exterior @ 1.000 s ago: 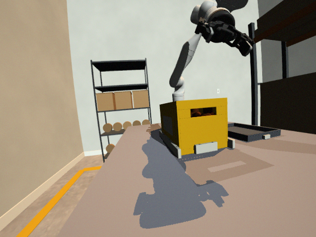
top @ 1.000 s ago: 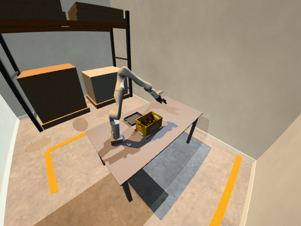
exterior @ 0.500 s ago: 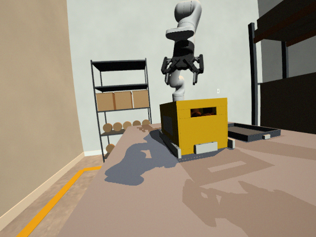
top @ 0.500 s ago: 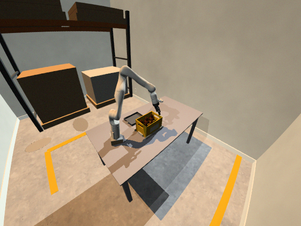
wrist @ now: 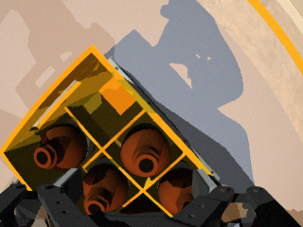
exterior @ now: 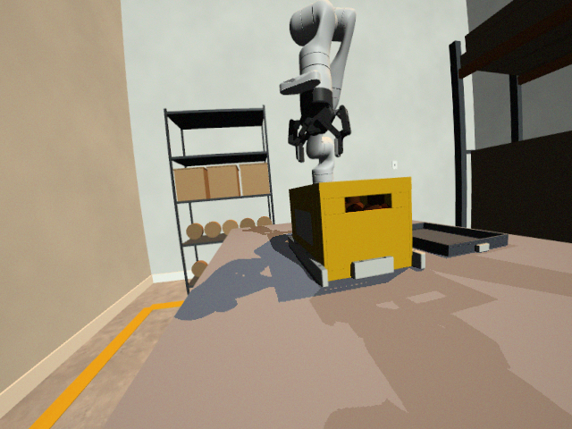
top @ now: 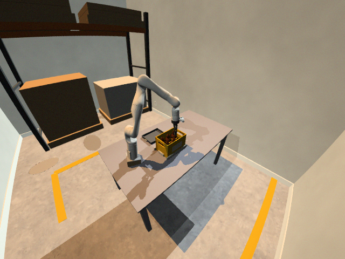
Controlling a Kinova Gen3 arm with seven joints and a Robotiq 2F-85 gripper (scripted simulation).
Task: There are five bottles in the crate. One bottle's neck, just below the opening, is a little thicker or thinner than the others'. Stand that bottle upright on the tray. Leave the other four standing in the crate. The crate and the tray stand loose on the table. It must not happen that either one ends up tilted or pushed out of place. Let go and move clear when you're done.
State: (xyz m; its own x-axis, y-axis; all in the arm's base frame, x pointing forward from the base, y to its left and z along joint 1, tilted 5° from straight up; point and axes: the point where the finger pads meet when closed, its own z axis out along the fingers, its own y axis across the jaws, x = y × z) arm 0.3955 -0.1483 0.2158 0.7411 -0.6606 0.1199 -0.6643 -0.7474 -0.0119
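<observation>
Right now my hand is 16 cm above the yellow crate, 4 cm to the right of it and 1 cm past it. Round my hand: dark tray 33 cm to the left, 23 cm below, 2 cm behind; brown bottle 15 cm below, 10 cm behind.
</observation>
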